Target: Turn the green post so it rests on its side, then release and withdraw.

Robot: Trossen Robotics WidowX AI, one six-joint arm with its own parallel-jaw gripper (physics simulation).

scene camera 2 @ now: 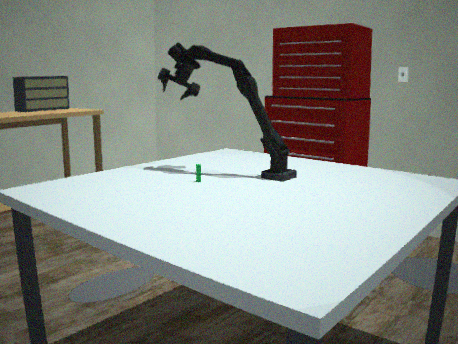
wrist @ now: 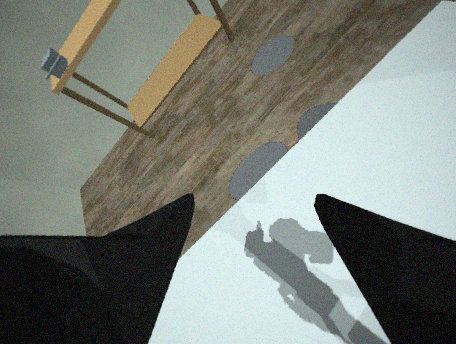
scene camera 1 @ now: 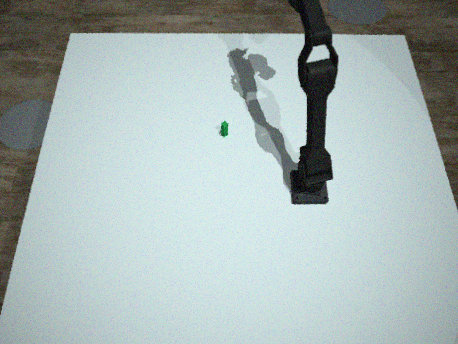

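The green post (scene camera 1: 224,129) (scene camera 2: 198,173) is small and slim and stands upright on the white table (scene camera 1: 150,250) (scene camera 2: 240,225) (wrist: 400,135), to the left of the arm's base in both scene views. It does not show in the wrist view. My gripper (scene camera 2: 173,95) (wrist: 253,199) is open and empty. It hangs high above the table, well above the post and apart from it. In the first scene view the gripper is out of the frame, past the top edge.
The arm's base (scene camera 1: 310,194) (scene camera 2: 279,174) stands on the table. The arm's shadow (scene camera 1: 260,117) (wrist: 300,275) falls across the tabletop. Behind the table are a red tool cabinet (scene camera 2: 320,65) and a wooden bench (scene camera 2: 82,114) (wrist: 172,70) with a small drawer box (scene camera 2: 46,93).
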